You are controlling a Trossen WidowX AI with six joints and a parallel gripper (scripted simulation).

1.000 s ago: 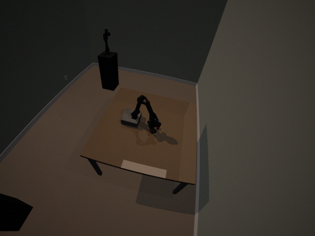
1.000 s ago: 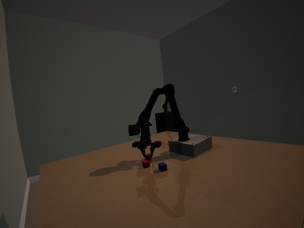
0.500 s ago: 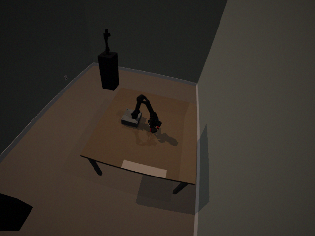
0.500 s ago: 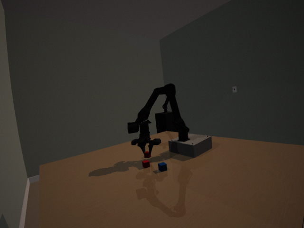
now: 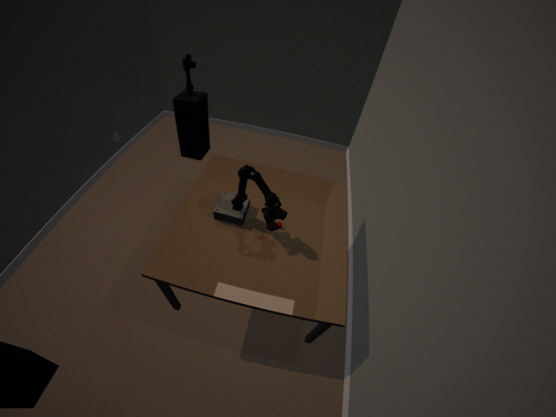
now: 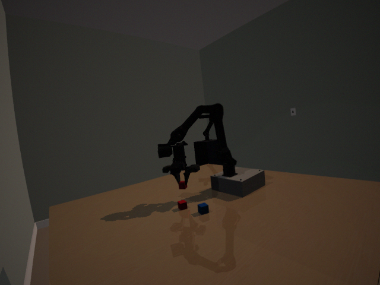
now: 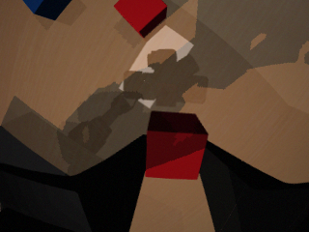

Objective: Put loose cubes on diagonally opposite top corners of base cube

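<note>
My gripper tip is 30 mm short of the blue cube, 190 mm to the right of it and 60 mm above it.
</note>
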